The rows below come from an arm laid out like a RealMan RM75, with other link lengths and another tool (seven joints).
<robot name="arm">
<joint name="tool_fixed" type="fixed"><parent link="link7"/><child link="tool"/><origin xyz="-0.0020 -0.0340 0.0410" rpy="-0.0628 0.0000 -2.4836"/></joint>
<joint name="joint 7" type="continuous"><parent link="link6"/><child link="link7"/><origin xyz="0.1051 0.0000 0.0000" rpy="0.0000 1.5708 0.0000"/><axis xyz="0 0 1"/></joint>
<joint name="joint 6" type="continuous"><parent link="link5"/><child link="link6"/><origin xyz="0.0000 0.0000 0.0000" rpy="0.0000 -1.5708 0.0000"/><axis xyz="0 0 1"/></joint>
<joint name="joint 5" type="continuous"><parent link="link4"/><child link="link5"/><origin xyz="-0.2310 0.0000 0.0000" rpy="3.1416 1.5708 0.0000"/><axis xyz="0 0 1"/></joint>
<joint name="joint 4" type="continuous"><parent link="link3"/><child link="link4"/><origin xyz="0.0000 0.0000 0.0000" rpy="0.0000 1.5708 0.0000"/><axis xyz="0 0 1"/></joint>
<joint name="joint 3" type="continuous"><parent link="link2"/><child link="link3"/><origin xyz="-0.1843 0.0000 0.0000" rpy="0.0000 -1.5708 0.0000"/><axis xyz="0 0 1"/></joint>
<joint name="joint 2" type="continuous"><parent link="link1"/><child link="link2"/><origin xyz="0.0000 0.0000 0.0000" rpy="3.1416 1.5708 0.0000"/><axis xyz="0 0 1"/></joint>
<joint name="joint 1" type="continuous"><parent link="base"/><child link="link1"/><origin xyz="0.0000 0.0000 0.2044" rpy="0.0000 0.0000 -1.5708"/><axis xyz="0 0 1"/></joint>
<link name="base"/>
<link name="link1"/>
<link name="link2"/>
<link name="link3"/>
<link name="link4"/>
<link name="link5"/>
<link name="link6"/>
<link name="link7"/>
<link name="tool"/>
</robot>
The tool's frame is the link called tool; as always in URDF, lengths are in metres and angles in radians. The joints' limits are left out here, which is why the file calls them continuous.
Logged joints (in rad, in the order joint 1, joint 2, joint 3, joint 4, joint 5, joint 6, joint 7), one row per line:
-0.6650, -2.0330, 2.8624, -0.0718, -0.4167, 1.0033, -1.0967
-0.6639, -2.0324, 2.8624, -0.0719, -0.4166, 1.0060, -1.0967
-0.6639, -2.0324, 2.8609, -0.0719, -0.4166, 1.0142, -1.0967
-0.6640, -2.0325, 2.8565, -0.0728, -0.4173, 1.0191, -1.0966
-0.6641, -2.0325, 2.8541, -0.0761, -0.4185, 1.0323, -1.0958
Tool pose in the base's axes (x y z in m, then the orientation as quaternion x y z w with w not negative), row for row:
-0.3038, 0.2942, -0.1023, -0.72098, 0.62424, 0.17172, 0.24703
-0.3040, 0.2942, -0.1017, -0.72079, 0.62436, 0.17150, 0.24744
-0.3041, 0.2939, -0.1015, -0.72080, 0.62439, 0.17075, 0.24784
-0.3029, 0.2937, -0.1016, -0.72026, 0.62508, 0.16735, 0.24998
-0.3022, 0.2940, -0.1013, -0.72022, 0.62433, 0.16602, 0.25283
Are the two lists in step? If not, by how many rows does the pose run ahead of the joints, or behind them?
The pose runs 1 row behind the joints: the pose in row i belongs to the joints in row i - 1.
